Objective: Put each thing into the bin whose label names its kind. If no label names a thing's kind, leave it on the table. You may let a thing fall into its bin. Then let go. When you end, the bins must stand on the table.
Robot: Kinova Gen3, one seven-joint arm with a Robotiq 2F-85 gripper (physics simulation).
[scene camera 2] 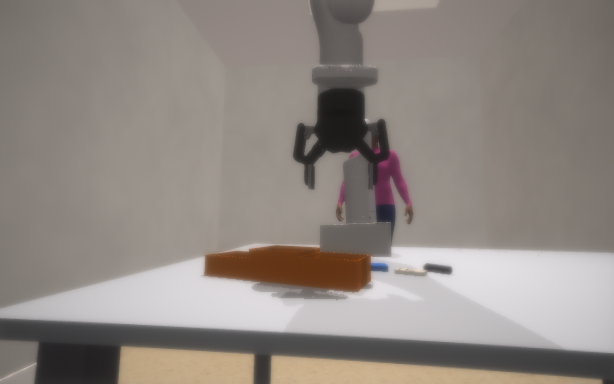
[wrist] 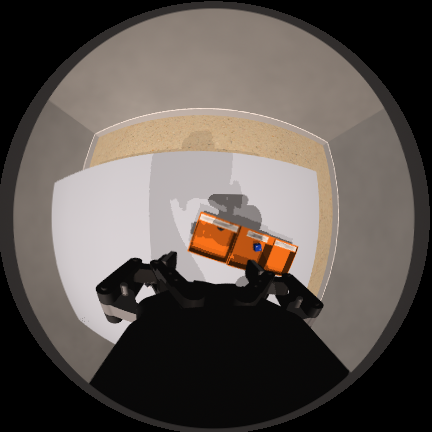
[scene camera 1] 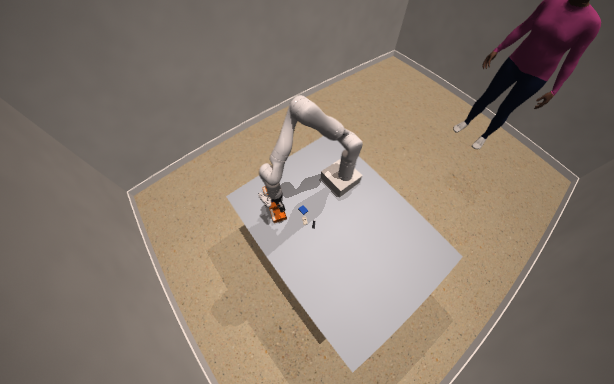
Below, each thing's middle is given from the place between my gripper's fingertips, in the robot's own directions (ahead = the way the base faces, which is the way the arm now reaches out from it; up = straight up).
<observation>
Now: hand 12 cm above the joined orange bins [scene camera 2: 293, 265], 8 cm to the left of it and 2 cm past it.
</observation>
